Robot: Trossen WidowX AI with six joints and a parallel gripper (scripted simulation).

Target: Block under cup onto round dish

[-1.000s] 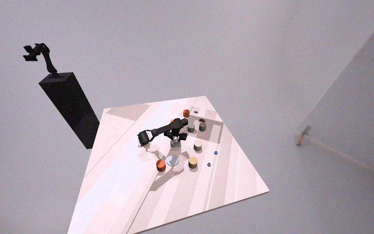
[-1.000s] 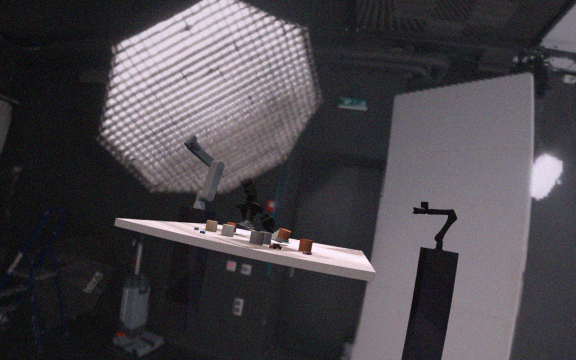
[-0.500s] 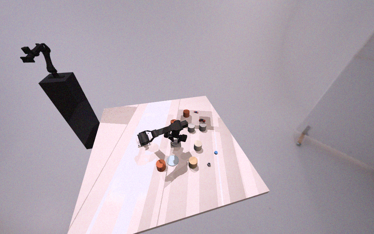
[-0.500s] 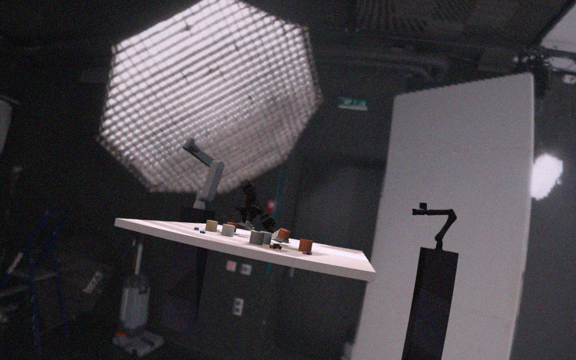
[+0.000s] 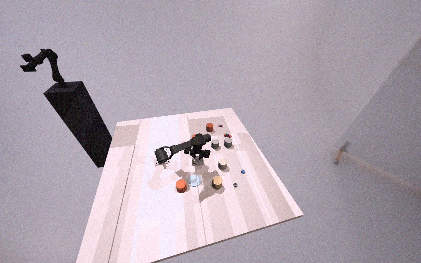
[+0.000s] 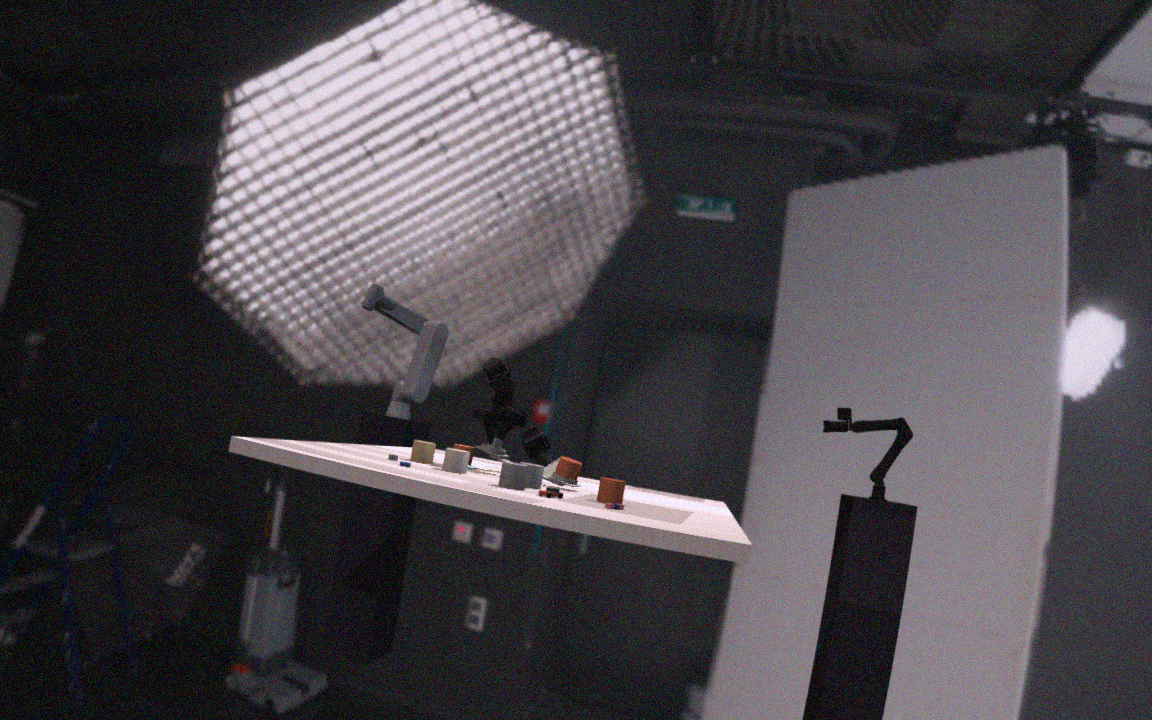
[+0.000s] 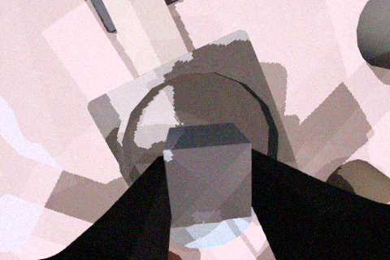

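Right now the pale blue round dish is 120 mm to the right of my gripper tip, 90 mm below it and 50 mm behind it. The rest, counted from my gripper tip: balance beam: 120 mm to the left, 50 mm below, 20 mm ahead; beige cylinder: 200 mm ahead, 60 mm below, 20 mm to the right; dark nut: 240 mm ahead, 220 mm to the right, 90 mm below.
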